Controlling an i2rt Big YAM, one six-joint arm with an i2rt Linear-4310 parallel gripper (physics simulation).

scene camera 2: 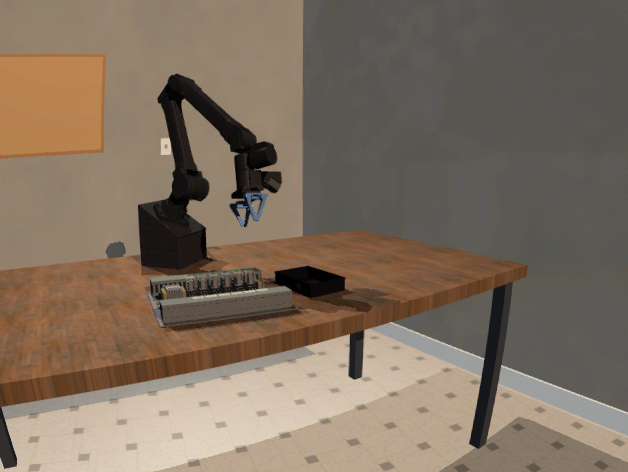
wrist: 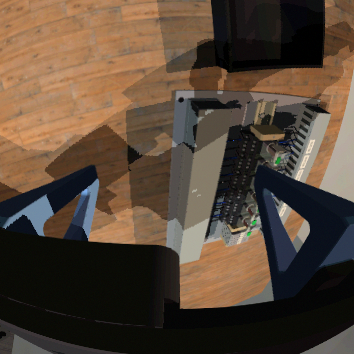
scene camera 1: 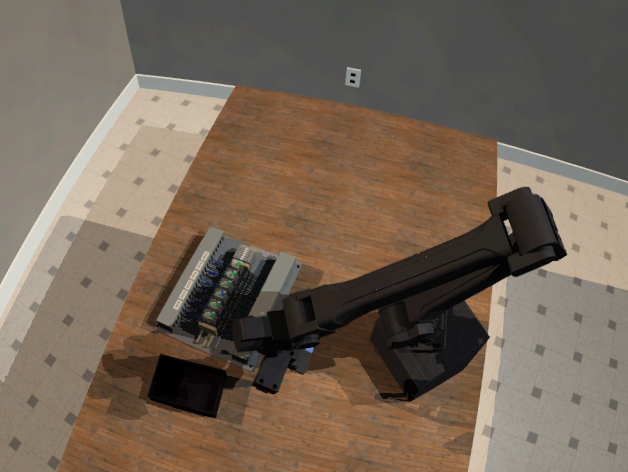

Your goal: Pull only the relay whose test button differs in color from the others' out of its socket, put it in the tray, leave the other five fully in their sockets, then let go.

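Where they show: gripper, between the fingertips: (scene camera 2: 250,224) (wrist: 175,173); arm's base, origin of its link: (scene camera 2: 170,216) (scene camera 1: 428,323).
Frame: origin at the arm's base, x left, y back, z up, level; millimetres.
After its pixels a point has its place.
Six relays stand in a row in their sockets on a grey panel (scene camera 1: 284,274) @[x -101, y -348, z -113 mm] (scene camera 2: 228,306) (wrist: 202,195) @[x 12, y -377, z -113 mm]. The relay with the blue test button (scene camera 1: 222,294) @[x 6, y -469, z -87 mm] (scene camera 2: 224,274) @[x -3, y -487, z -88 mm] is third from the row's tray-side end; the others' buttons are green. In the wrist view the right finger covers part of the row and the blue button does not show. The black tray (scene camera 1: 219,393) @[x 235, y -406, z -121 mm] (scene camera 2: 324,288) @[x 230, y -568, z -139 mm] (wrist: 223,40) @[x 211, y -409, z -131 mm] stands beside the panel's short end, with no relay visible in it. My gripper (scene camera 2: 250,222) @[x 153, y -311, z -1 mm] (wrist: 175,173) @[x 153, y -311, z -1 mm] is open and empty, high above the table on the arm-base side of the panel.
Grey wire ducts (scene camera 1: 190,276) @[x -30, y -571, z -113 mm] (scene camera 1: 279,279) @[x -84, y -356, z -113 mm] run along both long sides of the relay row. Cream end pieces (scene camera 1: 208,327) @[x 86, y -481, z -116 mm] (wrist: 267,132) @[x 89, y -477, z -120 mm] stand at the row's tray-side end. The arm's base (scene camera 1: 431,355) @[x 66, y 23, z -18 mm] (scene camera 2: 172,236) @[x -21, y -94, z -51 mm] stands on the wooden table (scene camera 1: 329,177) @[x -469, y -320, z -156 mm] (scene camera 2: 76,314) @[x -370, y -420, z -156 mm].
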